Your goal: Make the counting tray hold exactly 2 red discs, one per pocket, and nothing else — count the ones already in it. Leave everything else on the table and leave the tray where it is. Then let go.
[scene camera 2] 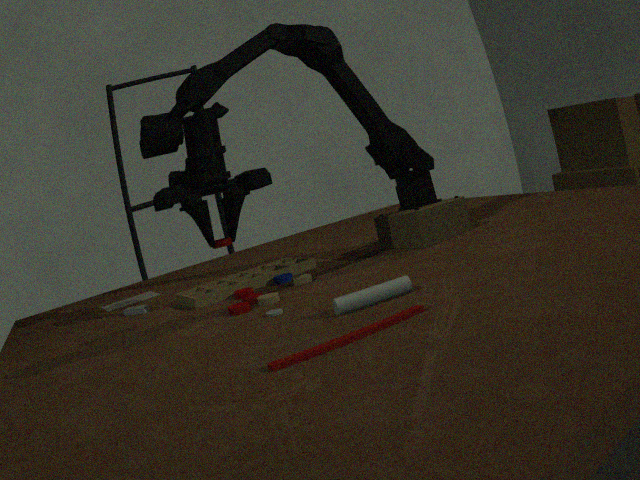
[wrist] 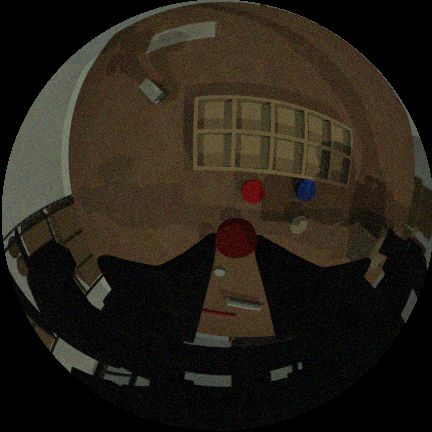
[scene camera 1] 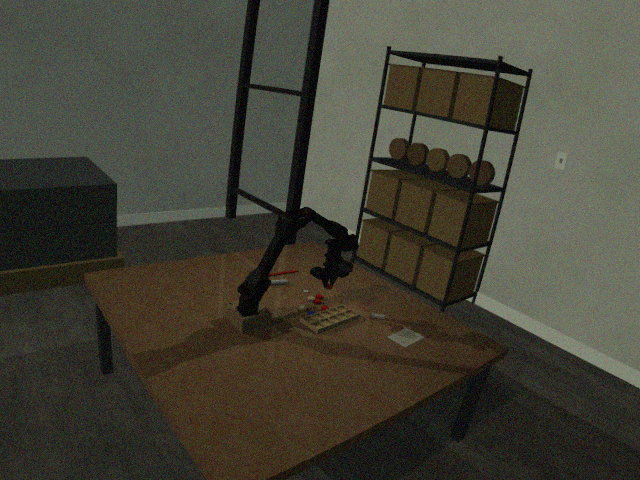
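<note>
My gripper (scene camera 1: 329, 284) (scene camera 2: 223, 242) (wrist: 235, 238) is shut on a red disc, held flat between the fingertips above the table, beside the tray. The wooden counting tray (scene camera 1: 337, 324) (scene camera 2: 187, 301) (wrist: 196, 150) has two rows of pockets; no disc shows in them in the wrist view, though the right-hand ones are shadowed. A loose red disc (scene camera 1: 324, 308) (scene camera 2: 244, 292) (wrist: 253, 191) lies outside the tray's long side. More red discs (scene camera 1: 317, 301) (scene camera 2: 239, 308) lie close by, hidden in the wrist view behind the held disc and fingers.
Near the tray lie a blue disc (scene camera 2: 282, 279) (wrist: 306, 190), cream discs (scene camera 2: 268, 298) (wrist: 299, 224) and a small white disc (scene camera 2: 273, 312) (wrist: 219, 272). A white cylinder (scene camera 2: 372, 295), red rod (scene camera 2: 346, 338), small pale block (scene camera 1: 377, 315) (wrist: 151, 90) and paper (scene camera 1: 405, 336) lie farther out.
</note>
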